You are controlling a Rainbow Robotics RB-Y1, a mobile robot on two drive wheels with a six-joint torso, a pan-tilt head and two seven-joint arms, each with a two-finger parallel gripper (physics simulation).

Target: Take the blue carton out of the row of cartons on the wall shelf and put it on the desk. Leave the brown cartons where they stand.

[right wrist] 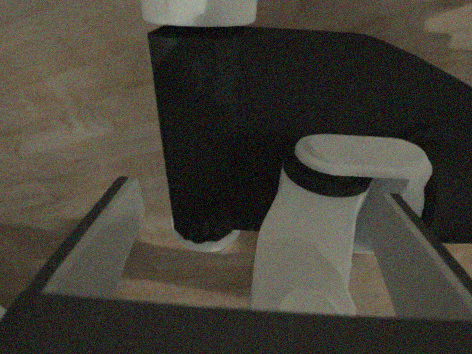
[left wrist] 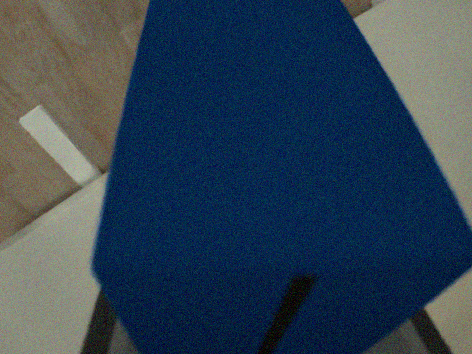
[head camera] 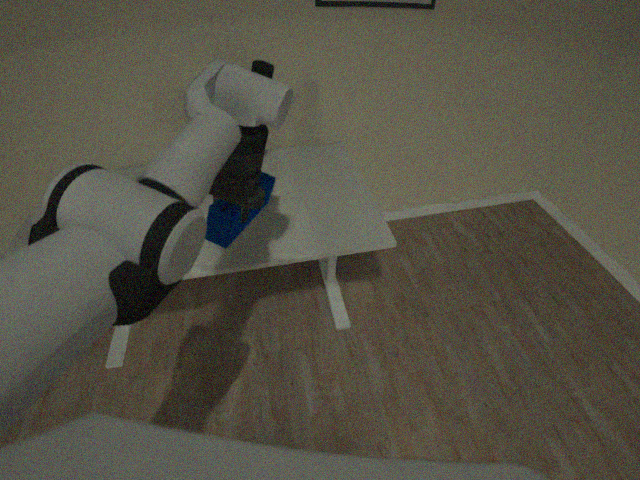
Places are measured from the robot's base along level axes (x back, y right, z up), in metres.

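Pixels of known places: right gripper, fingertip midpoint: [right wrist: 256, 201].
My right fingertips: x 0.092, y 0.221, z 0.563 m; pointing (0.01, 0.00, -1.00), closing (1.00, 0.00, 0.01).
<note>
Behind a point stands the place of what it marks.
The blue carton [head camera: 224, 227] @(x -0.382, y -0.210, z 1.094 m) [left wrist: 270, 150] @(x -0.387, y -0.216, z 1.109 m) is tilted and held over the white desk [head camera: 336, 206] @(x -0.910, y -0.003, z 0.721 m) [left wrist: 50, 265] @(x -0.720, y -0.018, z 0.721 m), near its front edge in the head camera. My left gripper [head camera: 249, 209] [left wrist: 262, 307] is shut on the carton, with a finger on each side of it. A dark shadow lies on the desk beside the carton; whether the carton's lower edge touches the desk cannot be told. My right gripper [right wrist: 256, 201] @(x 0.092, y 0.221, z 0.563 m) is open with nothing between its fingers. The wall shelf and the brown cartons do not show in these views.
The desk's white legs [head camera: 336, 294] stand on the wood floor [head camera: 413, 361] @(x -0.569, y 0.465, z 0.000 m). The beige wall [head camera: 465, 103] @(x -1.760, y 0.711, z 0.885 m) is behind the desk, with part of a dark frame [head camera: 374, 6] @(x -1.530, y 0.096, z 1.348 m) high on it. The robot's dark base [right wrist: 300, 100] @(x 0.190, y 0.126, z 0.169 m) shows beyond the right fingers.
</note>
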